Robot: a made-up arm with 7 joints. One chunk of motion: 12 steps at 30 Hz.
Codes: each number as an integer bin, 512 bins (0 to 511) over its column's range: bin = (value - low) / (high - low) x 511, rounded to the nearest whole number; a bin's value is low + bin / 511 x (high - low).
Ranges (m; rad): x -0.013..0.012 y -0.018..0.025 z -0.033..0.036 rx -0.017..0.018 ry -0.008..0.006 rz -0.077..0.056
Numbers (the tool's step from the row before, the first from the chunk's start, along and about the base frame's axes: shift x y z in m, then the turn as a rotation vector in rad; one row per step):
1: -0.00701 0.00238 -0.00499 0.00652 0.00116 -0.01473
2: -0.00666 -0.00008 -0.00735 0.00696 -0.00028 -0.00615
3: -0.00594 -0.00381 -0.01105 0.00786 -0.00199 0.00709
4: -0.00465 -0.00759 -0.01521 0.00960 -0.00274 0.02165
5: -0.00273 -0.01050 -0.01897 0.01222 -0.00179 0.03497
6: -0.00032 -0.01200 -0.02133 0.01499 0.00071 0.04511
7: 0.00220 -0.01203 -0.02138 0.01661 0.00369 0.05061
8: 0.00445 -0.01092 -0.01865 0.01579 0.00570 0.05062
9: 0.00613 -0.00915 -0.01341 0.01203 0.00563 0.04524
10: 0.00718 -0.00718 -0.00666 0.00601 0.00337 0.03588
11: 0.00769 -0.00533 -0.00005 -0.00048 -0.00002 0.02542
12: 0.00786 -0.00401 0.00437 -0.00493 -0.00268 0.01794
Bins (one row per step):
1: 122 242 207 343 334 239
2: 130 213 190 350 282 272
3: 144 169 163 363 219 323
4: 171 124 132 388 192 379
5: 210 89 104 427 227 430
6: 259 71 86 467 318 469
7: 311 71 86 491 427 490
8: 357 84 106 479 500 490
9: 391 105 145 424 497 470
10: 412 129 195 336 415 434
11: 423 151 244 241 291 394
12: 426 166 277 176 194 365

